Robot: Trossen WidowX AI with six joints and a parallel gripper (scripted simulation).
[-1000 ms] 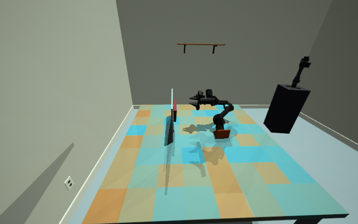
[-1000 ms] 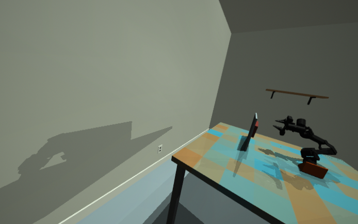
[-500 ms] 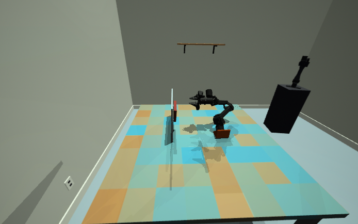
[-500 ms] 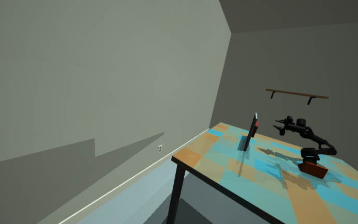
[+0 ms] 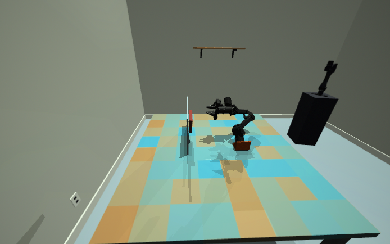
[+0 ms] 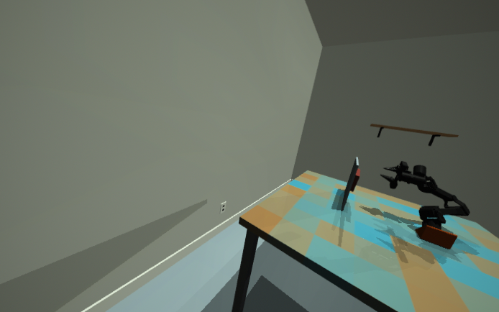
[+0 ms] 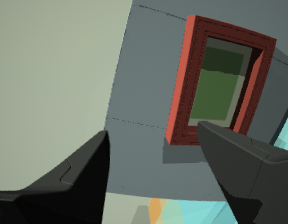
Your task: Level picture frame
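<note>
My gripper tip is 14 cm short of the picture frame and 11 cm above it. The rest, counted from my gripper tip: wall panel (15 cm ahead, 1 cm to the left, 12 cm below).
</note>
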